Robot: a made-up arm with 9 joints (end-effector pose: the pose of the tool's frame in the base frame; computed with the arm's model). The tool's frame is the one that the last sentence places. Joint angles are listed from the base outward.
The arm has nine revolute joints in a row. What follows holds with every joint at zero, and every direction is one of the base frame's.
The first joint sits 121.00 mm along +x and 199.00 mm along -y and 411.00 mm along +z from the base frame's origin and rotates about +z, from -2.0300 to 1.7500 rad.
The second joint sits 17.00 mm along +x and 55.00 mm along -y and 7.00 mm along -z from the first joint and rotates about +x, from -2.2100 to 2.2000 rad.
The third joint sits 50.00 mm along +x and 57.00 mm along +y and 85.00 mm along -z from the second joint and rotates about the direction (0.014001, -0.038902, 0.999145), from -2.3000 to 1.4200 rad.
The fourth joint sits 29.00 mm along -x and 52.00 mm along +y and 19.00 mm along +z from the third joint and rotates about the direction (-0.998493, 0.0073, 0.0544), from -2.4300 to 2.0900 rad.
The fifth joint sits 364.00 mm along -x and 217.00 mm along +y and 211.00 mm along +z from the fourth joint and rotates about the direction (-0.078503, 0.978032, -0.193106), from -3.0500 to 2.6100 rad.
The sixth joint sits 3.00 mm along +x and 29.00 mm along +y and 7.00 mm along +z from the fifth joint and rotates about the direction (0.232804, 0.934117, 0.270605), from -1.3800 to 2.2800 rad.
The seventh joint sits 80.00 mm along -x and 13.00 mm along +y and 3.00 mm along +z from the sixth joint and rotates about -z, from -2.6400 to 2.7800 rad.
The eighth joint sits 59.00 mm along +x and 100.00 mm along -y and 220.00 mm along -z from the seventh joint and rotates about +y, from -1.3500 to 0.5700 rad.
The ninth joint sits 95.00 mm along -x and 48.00 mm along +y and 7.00 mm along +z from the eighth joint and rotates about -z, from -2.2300 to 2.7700 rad.
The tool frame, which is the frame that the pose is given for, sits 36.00 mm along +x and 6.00 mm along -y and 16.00 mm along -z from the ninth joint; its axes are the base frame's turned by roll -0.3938, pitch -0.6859 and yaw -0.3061 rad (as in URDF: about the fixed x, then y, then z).
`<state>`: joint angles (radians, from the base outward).
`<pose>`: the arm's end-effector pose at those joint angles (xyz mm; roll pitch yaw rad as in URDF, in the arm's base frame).
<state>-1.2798 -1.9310 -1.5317 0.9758 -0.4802 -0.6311 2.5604 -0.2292 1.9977</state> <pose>-242.2 -622.4 246.4 3.1040 0.1256 -1.8775</pose>
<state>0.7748 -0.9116 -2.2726 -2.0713 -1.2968 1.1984 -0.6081 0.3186 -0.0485</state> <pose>155.2 212.1 201.3 2.8599 -0.1787 -2.9146</pose>
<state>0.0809 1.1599 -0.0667 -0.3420 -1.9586 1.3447 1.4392 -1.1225 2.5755</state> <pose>-89.1 -21.7 641.7 -1.4692 -0.3843 2.0870</pose>
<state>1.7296 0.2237 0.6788 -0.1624 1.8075 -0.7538 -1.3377 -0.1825 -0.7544</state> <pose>431.9 -719.2 462.8 0.6492 -0.4793 -2.8936</pose>
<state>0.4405 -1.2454 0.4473 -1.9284 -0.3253 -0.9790 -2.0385 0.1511 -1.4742</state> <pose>44.0 -243.1 553.7 -0.7634 -0.0356 3.0513</pose>
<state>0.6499 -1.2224 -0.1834 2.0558 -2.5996 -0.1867 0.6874 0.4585 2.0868</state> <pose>257.0 -595.7 12.9 -2.1386 -0.9667 1.7737</pose>
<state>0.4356 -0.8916 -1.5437 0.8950 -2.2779 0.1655 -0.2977 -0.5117 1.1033</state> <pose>579.9 15.3 156.9 -2.6584 -0.3368 2.6727</pose>
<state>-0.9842 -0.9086 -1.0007 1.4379 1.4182 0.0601 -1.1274 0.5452 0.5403</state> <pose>242.5 -59.3 -294.2 -1.7797 -0.4625 -3.1100</pose>
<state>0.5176 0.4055 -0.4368 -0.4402 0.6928 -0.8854 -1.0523 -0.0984 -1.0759</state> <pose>-242.4 -12.5 571.9 -0.2684 -1.1568 1.4635</pose>
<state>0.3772 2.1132 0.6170 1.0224 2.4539 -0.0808 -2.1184 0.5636 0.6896</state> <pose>-490.3 -395.4 609.8 0.8555 -0.3915 1.7791</pose>
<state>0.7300 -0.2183 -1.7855 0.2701 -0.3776 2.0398 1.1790 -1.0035 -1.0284</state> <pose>42.1 546.6 434.7 -0.8405 0.1465 -0.2876</pose>
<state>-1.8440 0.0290 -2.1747 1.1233 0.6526 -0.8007 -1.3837 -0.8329 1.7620</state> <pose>327.7 -565.0 211.4 -1.5435 -1.1603 2.7016</pose>
